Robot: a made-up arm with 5 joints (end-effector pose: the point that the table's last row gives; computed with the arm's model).
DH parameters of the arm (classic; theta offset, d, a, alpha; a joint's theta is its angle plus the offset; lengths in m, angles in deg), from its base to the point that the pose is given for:
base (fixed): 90 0.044 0 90
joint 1: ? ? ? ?
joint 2: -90 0.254 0.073 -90
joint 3: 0 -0.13 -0.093 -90
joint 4: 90 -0.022 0.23 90
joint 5: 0 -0.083 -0.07 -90
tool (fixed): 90 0.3 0 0
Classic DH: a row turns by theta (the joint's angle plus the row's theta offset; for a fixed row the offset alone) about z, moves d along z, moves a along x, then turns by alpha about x.
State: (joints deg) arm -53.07 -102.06 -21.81 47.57 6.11
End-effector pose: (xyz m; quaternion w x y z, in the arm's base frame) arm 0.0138 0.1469 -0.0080 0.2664 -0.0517 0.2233 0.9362
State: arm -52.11 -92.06 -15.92 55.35 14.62
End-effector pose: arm -0.0184 0.1034 -0.0156 0.2561 -0.1164 0.1810 0.9424
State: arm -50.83 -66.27 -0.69 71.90 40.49
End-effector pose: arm -0.0746 -0.0391 -0.0538 0.2493 -0.2555 0.0782 0.9308
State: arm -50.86 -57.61 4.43 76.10 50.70
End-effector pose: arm -0.0929 -0.0958 -0.0692 0.2532 -0.3004 0.0394 0.9188
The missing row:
joint 1: 0 -0.127 0.045 90
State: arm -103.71 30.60 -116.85 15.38 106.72
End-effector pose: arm -0.1553 -0.0232 0.0724 0.4573 0.4135 0.7822 0.0899
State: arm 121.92 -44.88 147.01 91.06 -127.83
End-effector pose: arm -0.5677 0.6225 -0.0948 0.3694 0.1276 -0.8944 -0.2174
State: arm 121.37 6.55 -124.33 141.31 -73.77
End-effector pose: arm -0.4603 -0.1669 0.4064 0.8187 0.2900 -0.3979 0.2956
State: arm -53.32 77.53 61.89 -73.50 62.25
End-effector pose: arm -0.2994 -0.3450 -0.1426 0.1297 -0.1719 0.5770 -0.7879
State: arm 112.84 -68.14 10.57 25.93 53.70
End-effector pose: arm -0.0520 0.1264 0.2153 0.6066 0.3061 -0.7136 0.1707
